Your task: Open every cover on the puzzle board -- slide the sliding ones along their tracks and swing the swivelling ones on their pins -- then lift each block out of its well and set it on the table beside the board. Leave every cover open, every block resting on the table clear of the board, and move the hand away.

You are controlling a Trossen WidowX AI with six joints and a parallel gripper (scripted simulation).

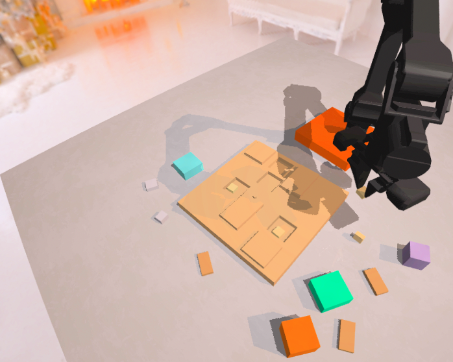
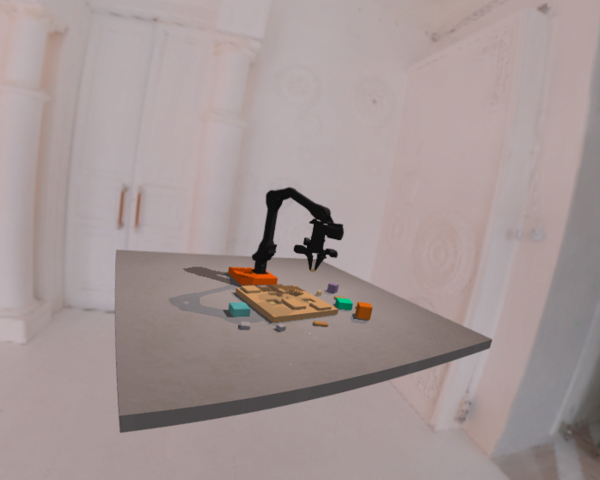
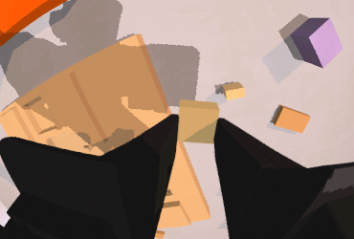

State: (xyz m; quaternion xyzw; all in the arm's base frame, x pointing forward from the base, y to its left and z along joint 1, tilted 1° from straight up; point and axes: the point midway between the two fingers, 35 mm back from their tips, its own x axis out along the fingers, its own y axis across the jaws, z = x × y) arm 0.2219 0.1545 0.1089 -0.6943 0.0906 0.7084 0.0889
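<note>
The purple cube lies 30 mm behind my gripper tip, 150 mm to the left of it and 90 mm below it. Round my gripper tip: orange block 270 mm ahead, 100 mm to the left, 90 mm below; then cyan block 190 mm ahead, 390 mm to the right, 100 mm below; then green block 170 mm ahead, 80 mm to the left, 100 mm below.
</note>
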